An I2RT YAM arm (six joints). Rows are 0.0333 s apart.
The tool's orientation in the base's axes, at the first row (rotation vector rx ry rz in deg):
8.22 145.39 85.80
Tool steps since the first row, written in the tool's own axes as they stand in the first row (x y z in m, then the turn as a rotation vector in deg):
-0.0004 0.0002 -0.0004 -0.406 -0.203 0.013
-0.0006 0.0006 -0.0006 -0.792 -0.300 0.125
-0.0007 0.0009 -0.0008 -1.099 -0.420 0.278
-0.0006 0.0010 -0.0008 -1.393 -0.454 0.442
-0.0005 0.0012 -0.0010 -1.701 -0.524 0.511
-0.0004 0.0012 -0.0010 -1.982 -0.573 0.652
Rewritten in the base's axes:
0.0003 -0.0003 0.0004 0.402 -0.160 -0.137
0.0005 -0.0003 0.0009 0.805 -0.181 -0.230
0.0005 -0.0004 0.0012 1.139 -0.163 -0.372
0.0004 -0.0003 0.0013 1.461 -0.092 -0.445
0.0003 -0.0004 0.0016 1.778 -0.122 -0.503
0.0002 -0.0003 0.0016 2.083 -0.076 -0.580

